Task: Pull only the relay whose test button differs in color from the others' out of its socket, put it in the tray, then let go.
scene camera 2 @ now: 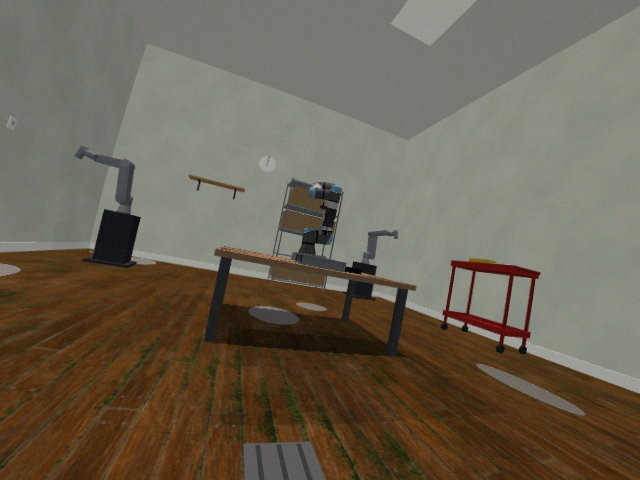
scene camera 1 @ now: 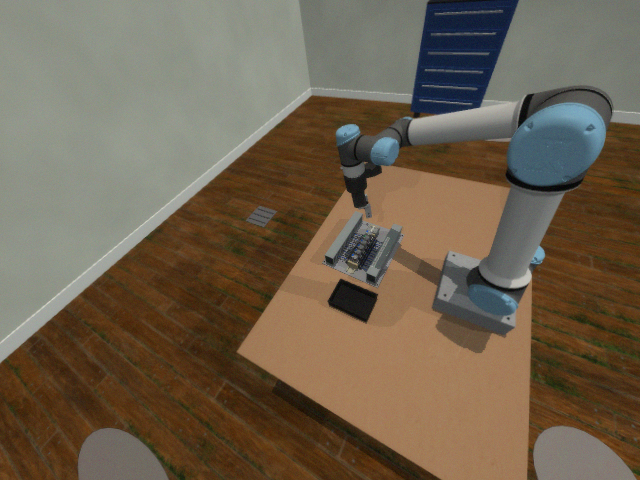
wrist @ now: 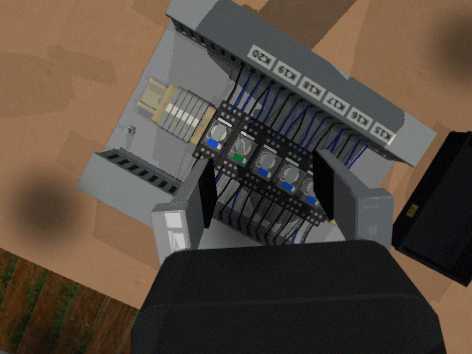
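Seen in the pictures: gripper, fingertip midpoint: (scene camera 2: pixel 322 234) (scene camera 1: pixel 367 212) (wrist: pixel 263 175); arm's base, link origin: (scene camera 2: pixel 306 254).
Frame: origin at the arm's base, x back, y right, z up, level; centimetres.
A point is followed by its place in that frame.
Observation:
The relay with the green test button (wrist: pixel 242 148) @[x -47.8, y 11.2, z -0.5 cm] sits in its socket, second from the terminal-block end of the row, across from label K19. Its neighbours, such as the end relay (wrist: pixel 218 133) @[x -47.2, y 14.0, z -0.5 cm] and the relay on its other side (wrist: pixel 266 161) @[x -48.2, y 8.5, z -0.5 cm], have blue buttons. My gripper (wrist: pixel 263 175) @[x -47.8, y 10.9, z 14.8 cm] (scene camera 1: pixel 368 212) @[x -47.8, y 10.9, z 14.8 cm] is open and empty, high above the panel. In the wrist view the green-button relay lies up and left of the midpoint between the fingers; the right finger hides the far end of the row. The black tray (scene camera 1: pixel 348 313) @[x -46.0, y -23.4, z -6.1 cm] (wrist: pixel 423 194) @[x -45.8, y -12.1, z -5.3 cm] stands on the table beside the panel's K15 end.
Grey wiring ducts (scene camera 1: pixel 344 238) @[x -57.2, y 7.9, z -1.0 cm] (scene camera 1: pixel 384 253) @[x -38.5, y 4.6, z -1.1 cm] rise along both sides of the relay row. The labelled duct (wrist: pixel 300 55) @[x -37.3, y 8.9, z -1.0 cm] carries K20 to K15. Beige terminal blocks (wrist: pixel 184 115) @[x -46.7, y 18.0, z -2.6 cm] stand at the K20 end. The robot's base (scene camera 1: pixel 475 291) is across the table (scene camera 1: pixel 392 361) @[x -27.1, y -34.5, z -7.3 cm].

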